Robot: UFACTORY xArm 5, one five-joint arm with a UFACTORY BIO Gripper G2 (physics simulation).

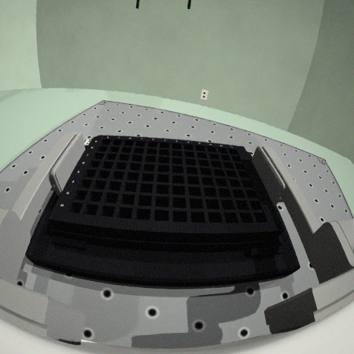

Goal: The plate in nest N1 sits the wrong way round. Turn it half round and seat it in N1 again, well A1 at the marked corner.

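The black well plate (167, 226) is level between the fingers, its square wells facing up. Small white letters run down its left edge, with H at the near left, and small numbers run along its far edge, so the A1 corner is at the far left. My gripper (169, 167) is shut on the plate, one pad at each short side. A black nest (160, 267) lies under the plate, and its near part shows below the plate's near edge. A small white mark (87, 142) shows by the far left corner. The gap between plate and nest cannot be judged; the nest's label is not readable.
A grey deck board (152, 125) with rows of holes lies around and beyond the nest. Grey shadows fall on its near part. A green surface and a green wall (165, 55) with a white socket (204, 94) are behind it.
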